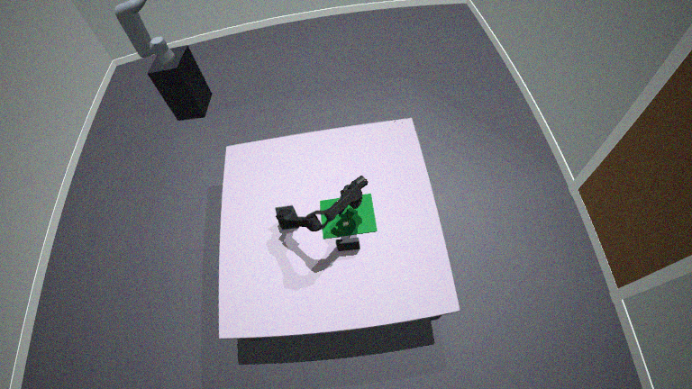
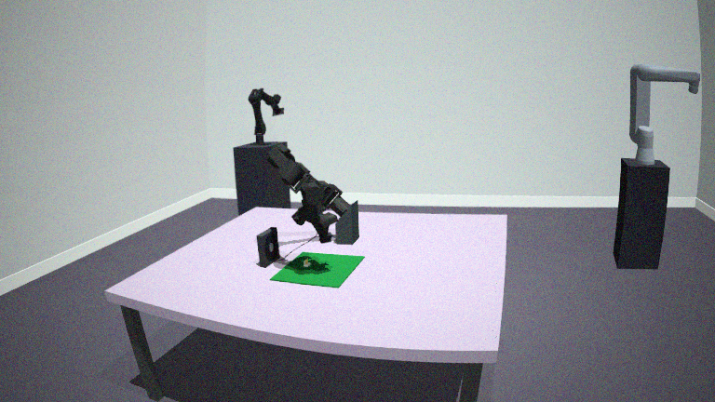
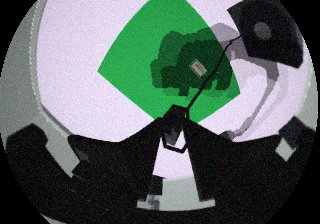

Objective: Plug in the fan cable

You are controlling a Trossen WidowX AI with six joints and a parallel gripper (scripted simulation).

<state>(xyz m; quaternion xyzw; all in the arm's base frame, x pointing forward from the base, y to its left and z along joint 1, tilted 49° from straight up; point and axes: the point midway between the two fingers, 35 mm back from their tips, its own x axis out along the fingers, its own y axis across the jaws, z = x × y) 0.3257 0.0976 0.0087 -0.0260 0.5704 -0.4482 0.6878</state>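
Now: the green board 10 mm ahead of my gripper tip, 20 mm to the right of it and 130 mm below it. Also, from my gripper tip: four-pin header 80 mm to the right, 120 mm below; dark plug 10 mm behind; black fan 10 mm ahead, 220 mm to the right, 60 mm below.
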